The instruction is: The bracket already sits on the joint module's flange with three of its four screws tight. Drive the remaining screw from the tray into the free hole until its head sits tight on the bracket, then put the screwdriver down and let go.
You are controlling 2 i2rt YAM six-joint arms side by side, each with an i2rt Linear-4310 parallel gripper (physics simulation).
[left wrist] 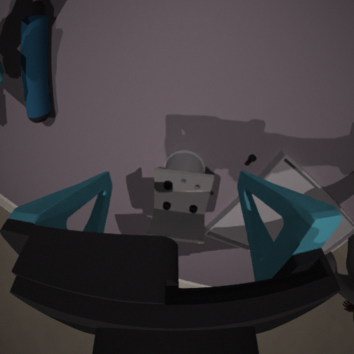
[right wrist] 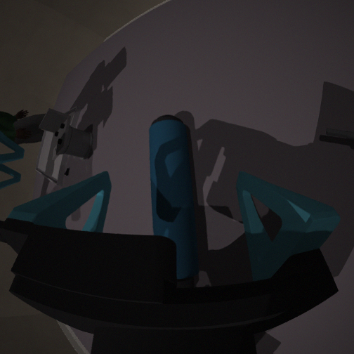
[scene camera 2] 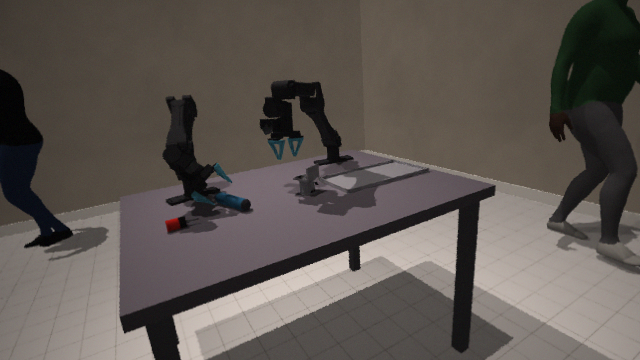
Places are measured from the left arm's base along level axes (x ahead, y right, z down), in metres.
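Pixels of known places: left gripper, fingertip midpoint: [scene camera 2: 287, 157]; right gripper, fingertip midpoint: [scene camera 2: 223, 193]; left arm's base, origin of the base link: [scene camera 2: 333, 161].
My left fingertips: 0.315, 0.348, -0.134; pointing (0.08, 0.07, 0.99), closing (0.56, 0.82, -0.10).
Ahead of a thing's pixels: the offset from my left fingertips to its top centre, as dx, dy, dz. "*": to the spot under its first point.
The grey joint module @[+0.066, -0.046, +0.070] [scene camera 2: 306, 187] [left wrist: 185, 161] [right wrist: 76, 143] stands on the table with the bracket [scene camera 2: 312, 173] [left wrist: 177, 197] [right wrist: 51, 120] on it. Three dark screw heads and a free hole [left wrist: 197, 187] show in the left wrist view. A dark loose screw [left wrist: 251, 159] [right wrist: 67, 171] lies on the table beside the tray @[+0.035, -0.365, +0.118] [scene camera 2: 389, 180] [left wrist: 320, 190]. My left gripper [scene camera 2: 287, 157] [left wrist: 174, 178] is open and empty above the module. My right gripper [scene camera 2: 222, 193] [right wrist: 173, 178] is open around the blue screwdriver handle @[* +0.070, +0.237, +0.103] [scene camera 2: 232, 201] [left wrist: 36, 70] [right wrist: 172, 190], which lies on the table; its shaft is hidden.
A red tool @[+0.129, +0.405, +0.100] [scene camera 2: 173, 224] with a black collar and thin shaft lies near the right gripper, at the left of the scene view. The table's edge [scene camera 2: 300, 256] runs along the front. Two people stand on the floor beyond the table, at the left and right.
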